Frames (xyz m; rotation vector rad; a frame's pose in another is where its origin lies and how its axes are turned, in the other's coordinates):
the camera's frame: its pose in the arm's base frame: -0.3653 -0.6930 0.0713 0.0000 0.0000 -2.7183
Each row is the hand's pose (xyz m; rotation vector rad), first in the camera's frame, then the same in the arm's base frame.
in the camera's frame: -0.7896 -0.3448 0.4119 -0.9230 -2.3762 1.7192
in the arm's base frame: 0.2130 -0.0543 0.4832 -1.9339 0.3098 0.2002
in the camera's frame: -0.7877 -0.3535 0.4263 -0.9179 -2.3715 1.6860
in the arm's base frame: 0.2077 -0.0471 0.4976 -1.9470 0.3095 0.1699
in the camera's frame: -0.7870 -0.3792 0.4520 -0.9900 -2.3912 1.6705
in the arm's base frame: 0.1965 -0.0240 0.5233 -1.9667 0.3597 0.1998
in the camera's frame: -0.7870 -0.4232 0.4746 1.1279 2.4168 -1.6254
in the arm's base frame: 0.1784 0.0161 0.5459 -2.0070 0.4594 0.2851
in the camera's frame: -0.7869 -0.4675 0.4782 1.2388 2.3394 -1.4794
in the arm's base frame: 0.1601 0.0565 0.5495 -2.0603 0.5821 0.3823
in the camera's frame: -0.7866 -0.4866 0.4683 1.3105 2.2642 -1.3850
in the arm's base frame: 0.1520 0.0738 0.5396 -2.0831 0.6743 0.4639
